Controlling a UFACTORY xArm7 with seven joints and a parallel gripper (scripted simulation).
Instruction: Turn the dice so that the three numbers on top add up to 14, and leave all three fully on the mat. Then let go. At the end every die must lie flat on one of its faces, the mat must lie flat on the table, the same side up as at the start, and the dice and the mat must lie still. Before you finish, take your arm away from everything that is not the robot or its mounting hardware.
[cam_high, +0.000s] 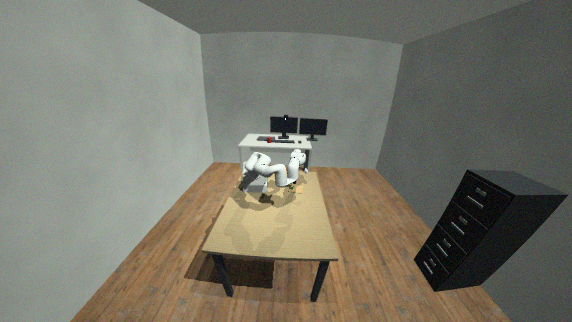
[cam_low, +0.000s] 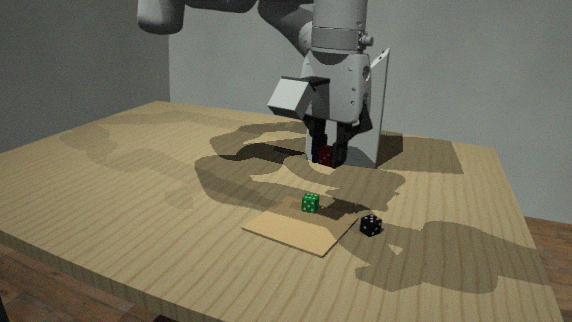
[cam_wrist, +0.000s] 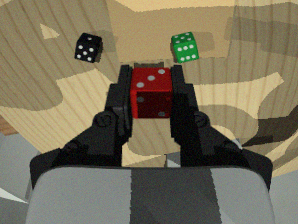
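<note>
My hand is 120 mm above the tan mat, 30 mm to the left of it and 10 mm short of it. Round my hand: red die: 10 mm below; then green die: 110 mm below, 30 mm to the right, 30 mm behind; then black die: 110 mm below, 80 mm to the left, 10 mm ahead.
</note>
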